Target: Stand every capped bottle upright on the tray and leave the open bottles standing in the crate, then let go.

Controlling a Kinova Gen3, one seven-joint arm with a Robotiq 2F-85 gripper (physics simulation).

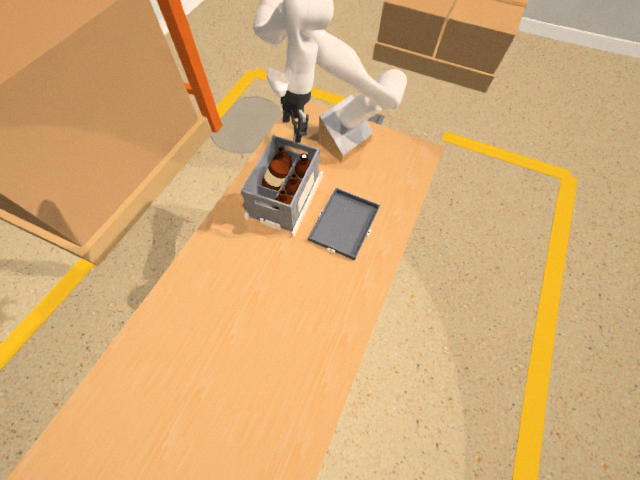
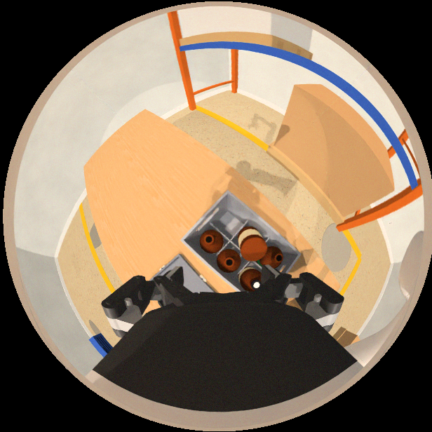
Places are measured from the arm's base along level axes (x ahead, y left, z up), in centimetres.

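Where they show: gripper, between the fingertips: [image 1: 291,131]; arm's base, origin of its link: [image 1: 349,117].
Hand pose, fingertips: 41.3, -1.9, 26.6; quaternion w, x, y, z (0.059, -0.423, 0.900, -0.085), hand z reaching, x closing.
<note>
Things, the pixels of their top centre, and the offset from my fingertips, as dx, dy, dz. "spot": a spot on its surface instead. Level surfaces: height alone.
- grey crate, centre of its top: [image 1: 281,168] -0.6, -5.8, -20.7
- bottle with a white cap, centre of its top: [image 1: 304,156] -10.4, -2.2, -21.9
- large labelled bottle, centre of its top: [image 1: 269,166] +0.2, -10.4, -21.5
- dark tray, a spot on its surface: [image 1: 343,223] spot: -0.5, +20.2, -37.8
- wooden table, height of its surface: dz -38.2
The grey crate [image 1: 266,209] [image 2: 206,226] holds several brown bottles. A bottle with a white cap [image 1: 303,165] [image 2: 251,278] stands in a corner cell. Two bottles with dark open mouths, one [image 1: 283,196] [image 2: 211,241] and another [image 1: 293,183] [image 2: 228,260], stand along the tray side. A large labelled bottle [image 1: 279,166] [image 2: 253,248] sits base up, tilted, partly hiding a brown bottle with a dark mouth [image 2: 273,257]. A bit of green shows beside it; what it belongs to is unclear. The dark tray [image 1: 343,223] [image 2: 197,282] is bare. My gripper [image 1: 295,129] [image 2: 222,275] is open above the crate's far end.
The crate and tray stand side by side on the wooden table [image 1: 227,330] [image 2: 150,180]. The arm's base mount [image 1: 343,136] is behind them to the right. An orange rack post [image 1: 191,64] rises at the left beside a large brown box [image 1: 93,134].
</note>
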